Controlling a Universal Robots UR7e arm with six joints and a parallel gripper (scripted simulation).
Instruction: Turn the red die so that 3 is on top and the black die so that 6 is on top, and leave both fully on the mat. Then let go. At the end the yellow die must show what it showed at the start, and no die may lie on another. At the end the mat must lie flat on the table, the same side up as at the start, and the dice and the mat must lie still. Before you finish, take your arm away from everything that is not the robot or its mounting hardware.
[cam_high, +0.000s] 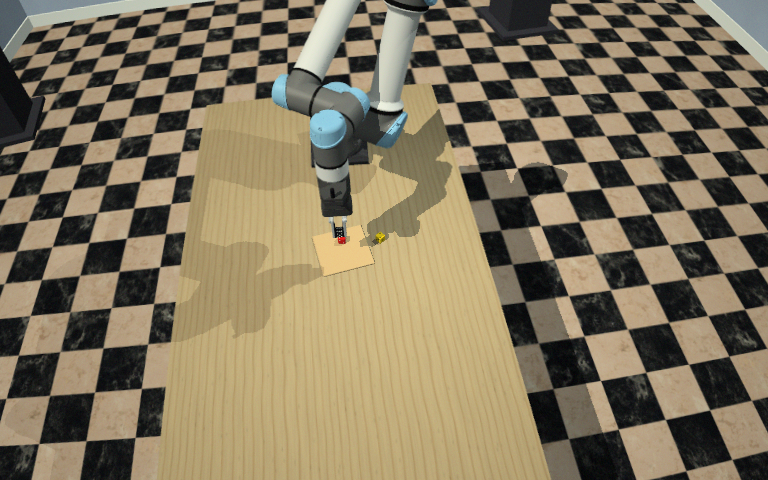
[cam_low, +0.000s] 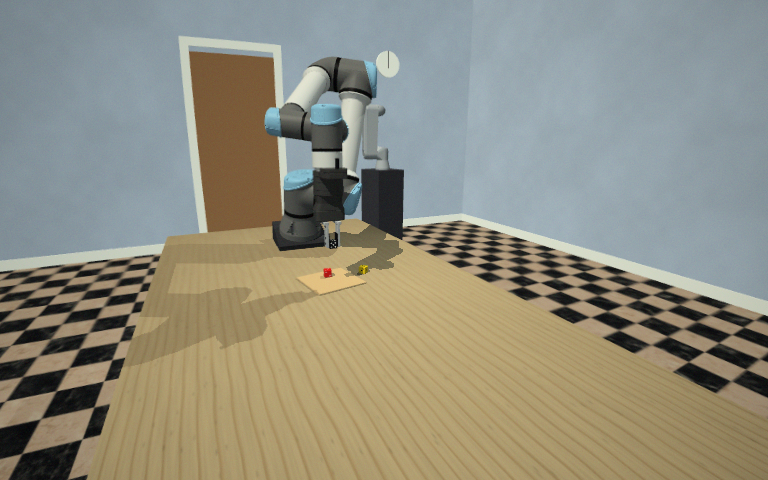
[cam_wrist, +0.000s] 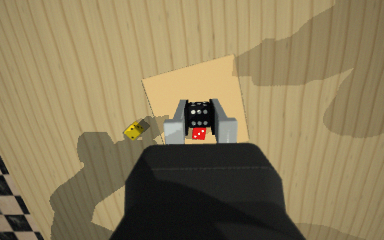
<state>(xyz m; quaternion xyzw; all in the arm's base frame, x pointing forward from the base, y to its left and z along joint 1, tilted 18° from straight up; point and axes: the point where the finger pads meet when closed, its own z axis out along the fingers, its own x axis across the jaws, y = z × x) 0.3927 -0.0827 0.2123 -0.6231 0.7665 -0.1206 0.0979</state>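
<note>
Now: hand 3 cm past the tan mat, 1 cm to the right of it and 12 cm above it. Also, from my hand: black die 1 cm below; then red die 6 cm behind, 1 cm to the left, 11 cm below; then yellow die 3 cm behind, 12 cm to the left, 11 cm below.
</note>
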